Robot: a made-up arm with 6 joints.
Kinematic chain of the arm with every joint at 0, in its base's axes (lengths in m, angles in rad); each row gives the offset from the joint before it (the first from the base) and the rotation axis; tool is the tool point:
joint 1: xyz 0 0 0.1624 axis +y
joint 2: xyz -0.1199 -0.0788 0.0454 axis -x
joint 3: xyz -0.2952 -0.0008 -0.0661 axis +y
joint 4: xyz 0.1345 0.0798 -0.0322 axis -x
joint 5: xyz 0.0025 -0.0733 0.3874 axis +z
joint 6: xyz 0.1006 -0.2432 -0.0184 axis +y
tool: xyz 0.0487 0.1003 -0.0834
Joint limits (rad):
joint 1: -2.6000..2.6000
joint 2: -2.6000..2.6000
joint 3: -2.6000..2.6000
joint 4: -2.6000..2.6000
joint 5: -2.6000..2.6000
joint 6: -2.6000..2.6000
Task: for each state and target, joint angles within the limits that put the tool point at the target. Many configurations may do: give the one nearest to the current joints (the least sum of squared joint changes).
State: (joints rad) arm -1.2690 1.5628 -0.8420 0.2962 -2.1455 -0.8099
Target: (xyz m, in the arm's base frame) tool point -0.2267 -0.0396 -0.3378
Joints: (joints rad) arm -1.7101 1.1343 -0.0625 -0.2545 -1.7581 -0.3340
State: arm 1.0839 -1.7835 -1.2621 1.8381 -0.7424 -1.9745
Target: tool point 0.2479 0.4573 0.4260
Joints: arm 1.3040 -0.7410 -0.7254 2.4857 -0.9647 -2.1419
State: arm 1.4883 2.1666 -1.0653 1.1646 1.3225 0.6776
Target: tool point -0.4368 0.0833 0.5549
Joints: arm 1.2730 1.9007 -1.3228 0.9896 1.1505 0.7382
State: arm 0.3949 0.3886 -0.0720 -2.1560 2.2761 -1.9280
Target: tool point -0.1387 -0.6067 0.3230
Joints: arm 0.7126 1.0709 0.1409 -2.5626 1.7079 -2.2301
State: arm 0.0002 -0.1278 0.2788 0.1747 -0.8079 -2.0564
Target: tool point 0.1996 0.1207 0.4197
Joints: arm 0.7628 0.0421 0.4604 0.7518 -0.5722 -2.0847
